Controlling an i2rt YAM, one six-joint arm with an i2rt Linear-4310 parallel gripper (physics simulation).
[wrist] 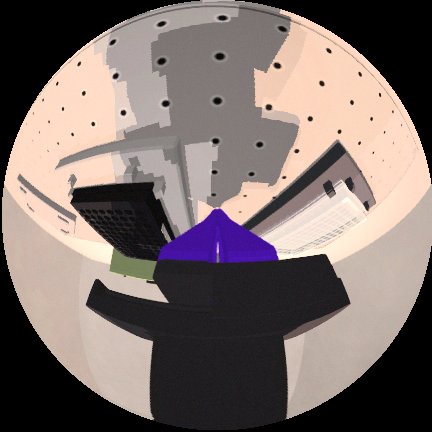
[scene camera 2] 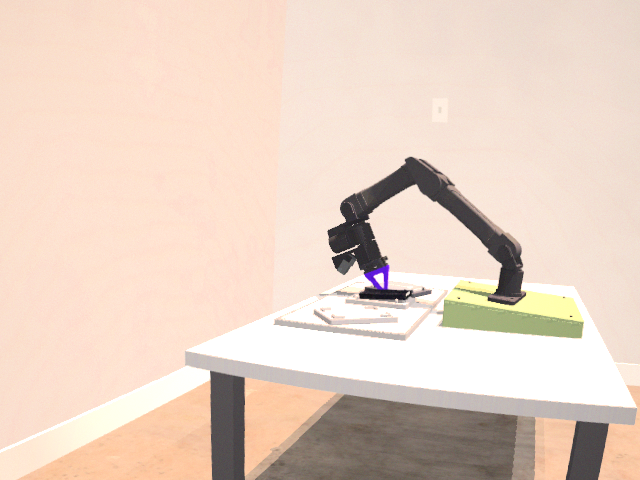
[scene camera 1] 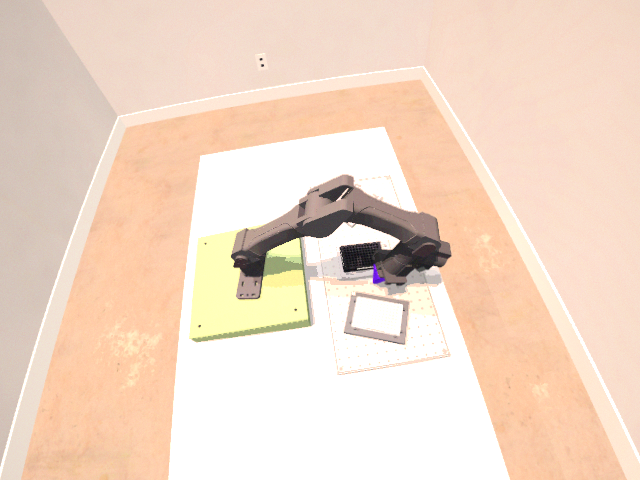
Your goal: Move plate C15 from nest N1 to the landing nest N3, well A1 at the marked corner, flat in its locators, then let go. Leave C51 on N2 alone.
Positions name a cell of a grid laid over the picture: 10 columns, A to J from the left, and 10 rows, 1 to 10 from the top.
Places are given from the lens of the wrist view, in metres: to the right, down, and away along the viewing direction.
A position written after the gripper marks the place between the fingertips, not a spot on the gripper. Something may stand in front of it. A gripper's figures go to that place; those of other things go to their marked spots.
gripper (wrist: F5): 0.00, 0.00, 0.13
black perforated plate (wrist: C6): -0.06, 0.00, 0.10
